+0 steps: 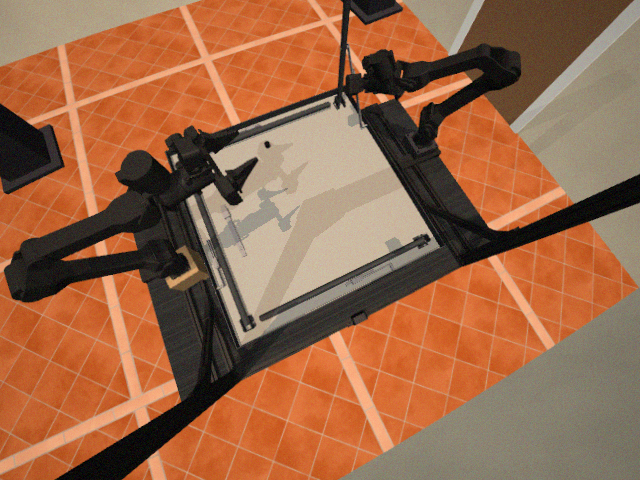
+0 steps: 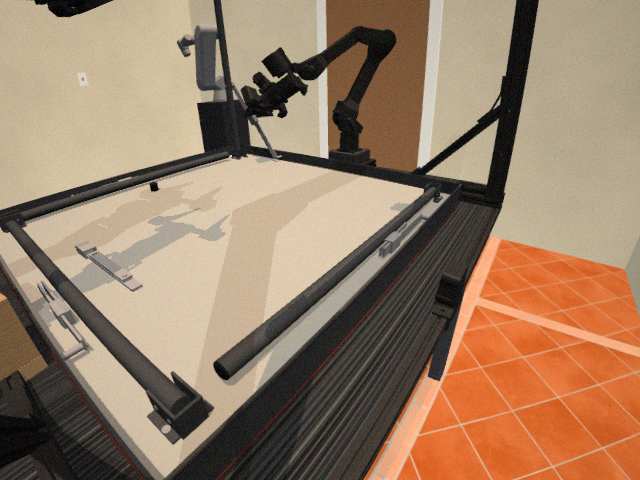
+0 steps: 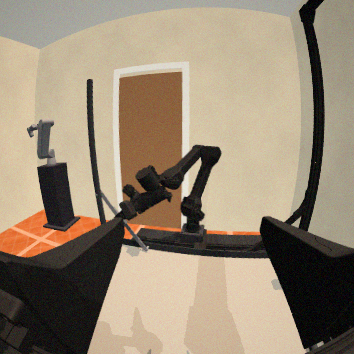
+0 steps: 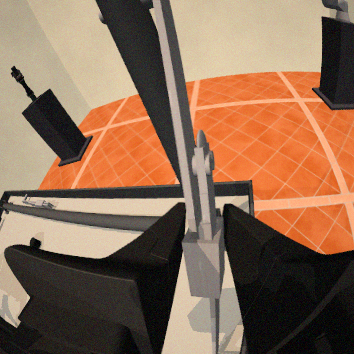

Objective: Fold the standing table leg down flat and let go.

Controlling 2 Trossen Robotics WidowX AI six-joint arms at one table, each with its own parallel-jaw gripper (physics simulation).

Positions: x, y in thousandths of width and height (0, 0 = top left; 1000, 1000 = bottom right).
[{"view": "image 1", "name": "my left gripper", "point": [387, 301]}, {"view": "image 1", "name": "my right gripper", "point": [549, 170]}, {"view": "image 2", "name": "my right gripper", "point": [385, 243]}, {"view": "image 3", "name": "my left gripper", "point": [549, 637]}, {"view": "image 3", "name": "my right gripper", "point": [323, 617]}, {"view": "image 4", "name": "my right gripper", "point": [575, 595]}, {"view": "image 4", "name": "pale tabletop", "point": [162, 668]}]
